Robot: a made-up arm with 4 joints.
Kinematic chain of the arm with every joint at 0, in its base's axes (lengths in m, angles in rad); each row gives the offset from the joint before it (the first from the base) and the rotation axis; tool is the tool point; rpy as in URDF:
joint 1: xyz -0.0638 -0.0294 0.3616 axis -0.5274 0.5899 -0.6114
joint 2: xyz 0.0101 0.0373 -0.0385 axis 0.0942 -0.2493 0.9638
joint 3: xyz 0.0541 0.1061 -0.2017 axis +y
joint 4: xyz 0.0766 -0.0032 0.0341 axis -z
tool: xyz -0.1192 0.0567 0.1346 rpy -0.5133 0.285 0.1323
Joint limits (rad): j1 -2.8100..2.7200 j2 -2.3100..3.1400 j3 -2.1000..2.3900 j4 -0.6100..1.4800
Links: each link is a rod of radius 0.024 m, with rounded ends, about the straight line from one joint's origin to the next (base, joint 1, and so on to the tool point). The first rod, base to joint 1, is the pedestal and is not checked.
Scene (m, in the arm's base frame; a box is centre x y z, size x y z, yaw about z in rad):
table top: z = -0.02
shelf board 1: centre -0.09 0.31 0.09 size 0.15 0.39 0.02 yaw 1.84
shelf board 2: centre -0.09 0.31 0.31 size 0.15 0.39 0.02 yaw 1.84
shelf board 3: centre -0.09 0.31 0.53 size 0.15 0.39 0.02 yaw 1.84
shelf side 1: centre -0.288 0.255 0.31 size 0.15 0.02 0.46 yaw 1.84
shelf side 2: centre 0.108 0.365 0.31 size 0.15 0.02 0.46 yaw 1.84
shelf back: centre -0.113 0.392 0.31 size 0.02 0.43 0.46 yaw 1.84
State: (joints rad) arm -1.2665 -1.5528 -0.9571 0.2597
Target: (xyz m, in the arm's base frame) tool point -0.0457 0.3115 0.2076
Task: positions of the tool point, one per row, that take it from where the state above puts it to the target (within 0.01 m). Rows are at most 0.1 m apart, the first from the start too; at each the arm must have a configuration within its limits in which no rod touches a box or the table.
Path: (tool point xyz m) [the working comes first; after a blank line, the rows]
Joints at the target: -0.8678 -1.3583 -1.6410 -0.0346
Straight joint move there: touches shelf board 2.

1: -0.0519 0.2322 0.4072
2: -0.0421 0.1957 0.4080
3: -0.0289 0.1560 0.4031
4: -0.0149 0.1687 0.3620
5: -0.0037 0.1742 0.3142
6: 0.0015 0.1702 0.2616
7: -0.0028 0.1561 0.2076
8: -0.0160 0.2156 0.2018
9: -0.0316 0.2666 0.2006
10: -0.0457 0.3115 0.2076

